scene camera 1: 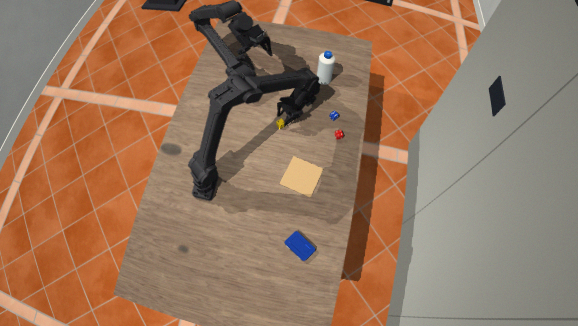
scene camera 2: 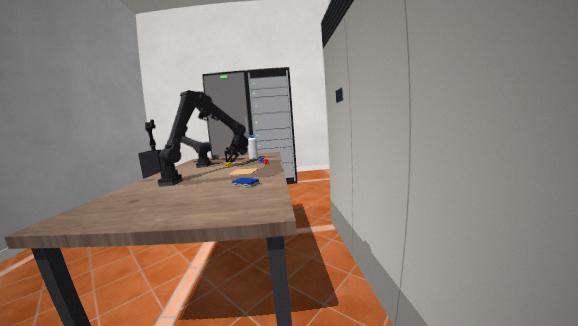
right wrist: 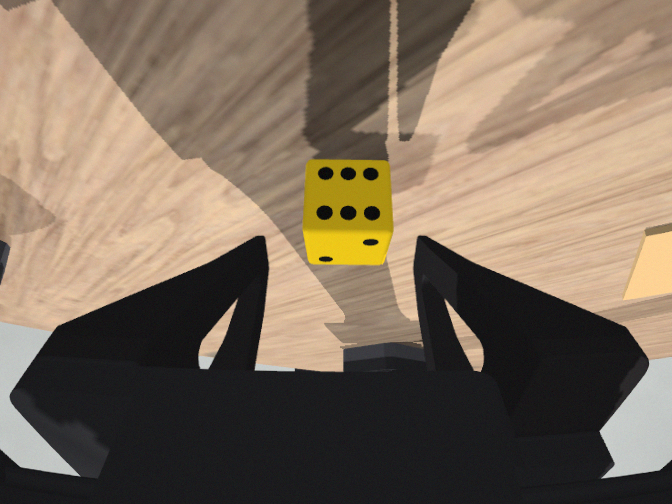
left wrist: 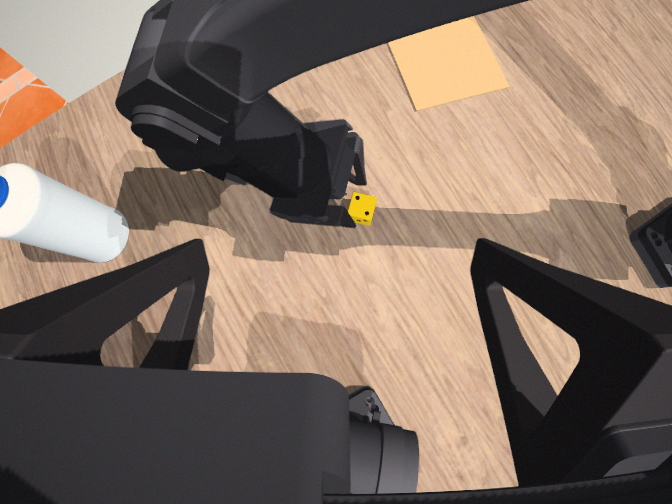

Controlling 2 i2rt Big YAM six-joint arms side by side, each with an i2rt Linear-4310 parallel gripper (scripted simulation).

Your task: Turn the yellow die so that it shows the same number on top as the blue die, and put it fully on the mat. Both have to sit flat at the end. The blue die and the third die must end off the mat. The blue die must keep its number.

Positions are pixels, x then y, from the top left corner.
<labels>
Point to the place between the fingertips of the left gripper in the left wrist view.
At 339, 254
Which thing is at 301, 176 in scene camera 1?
A tan mat.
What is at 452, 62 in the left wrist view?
A tan mat.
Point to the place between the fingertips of the right gripper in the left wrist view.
356, 205
</labels>
